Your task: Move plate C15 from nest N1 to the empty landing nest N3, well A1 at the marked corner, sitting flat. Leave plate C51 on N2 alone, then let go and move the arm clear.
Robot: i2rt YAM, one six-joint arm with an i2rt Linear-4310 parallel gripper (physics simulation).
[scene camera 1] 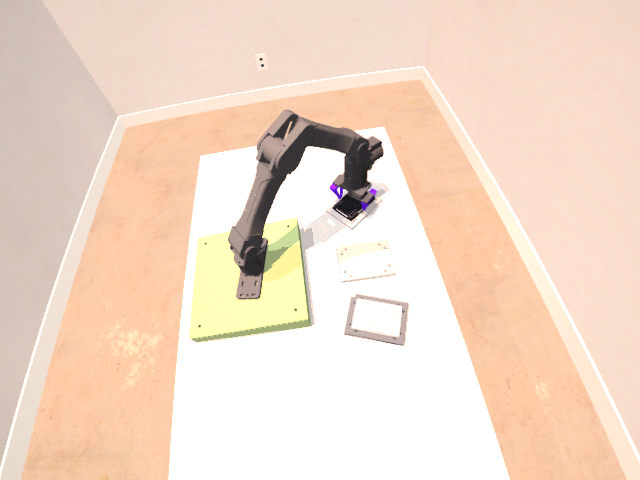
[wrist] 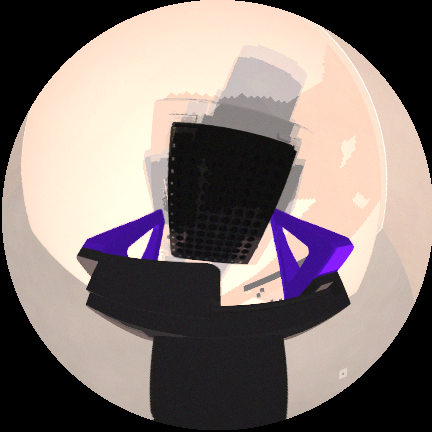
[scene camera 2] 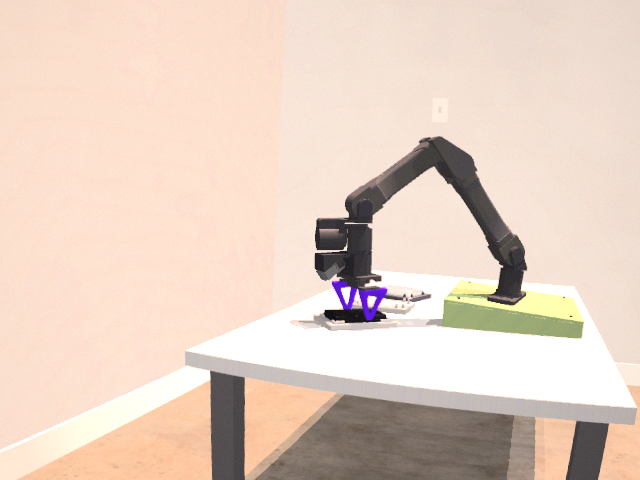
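Plate C15 is a black well plate lying flat on the white nest N1 at the far right of the table. My gripper is open and lowered over the plate. Its purple fingers stand on either side of the plate at plate height and do not squeeze it. The empty landing nest N3 is a cream pad with small pegs, nearer the camera. Plate C51 is white and sits in the grey nest N2 in front of N3.
The arm's base stands on a yellow-green block at the left of the white table. The arm arches over from the block to N1. Walls enclose the room on all sides.
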